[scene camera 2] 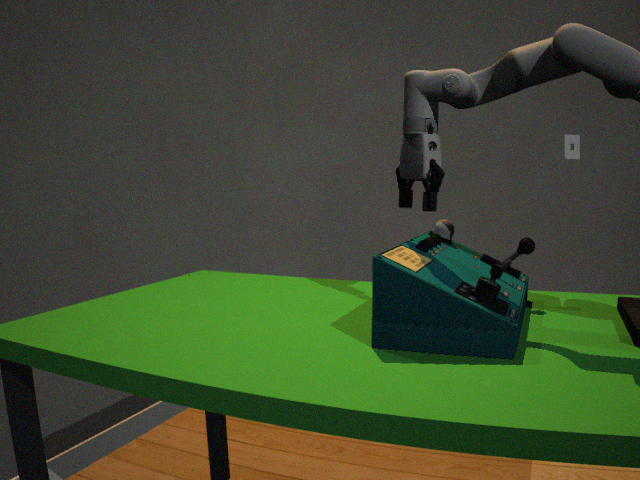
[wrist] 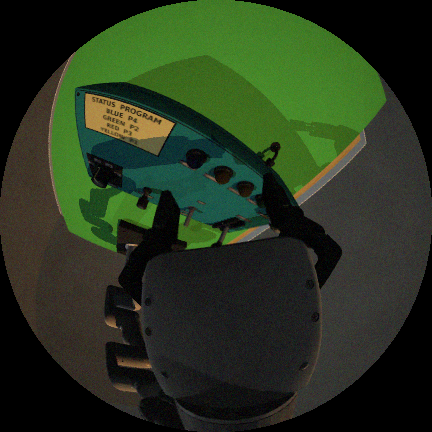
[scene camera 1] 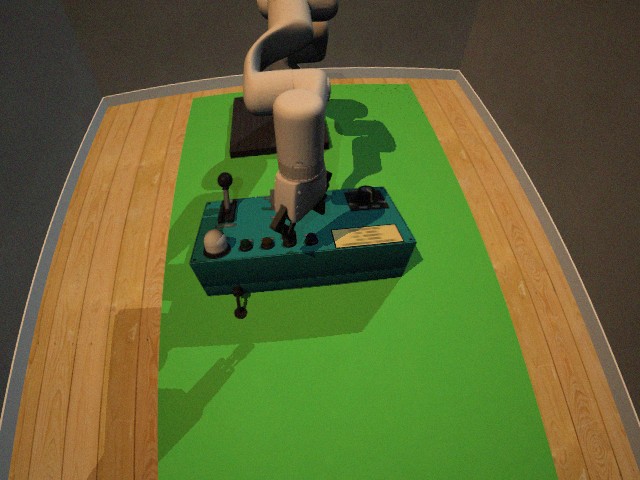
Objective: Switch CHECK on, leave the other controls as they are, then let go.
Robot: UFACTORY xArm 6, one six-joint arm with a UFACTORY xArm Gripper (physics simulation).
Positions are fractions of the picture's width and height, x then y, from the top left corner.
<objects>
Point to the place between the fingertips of the gripper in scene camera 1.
At 0.47,0.47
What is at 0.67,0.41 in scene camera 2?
The gripper.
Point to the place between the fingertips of the gripper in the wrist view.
0.50,0.44
</objects>
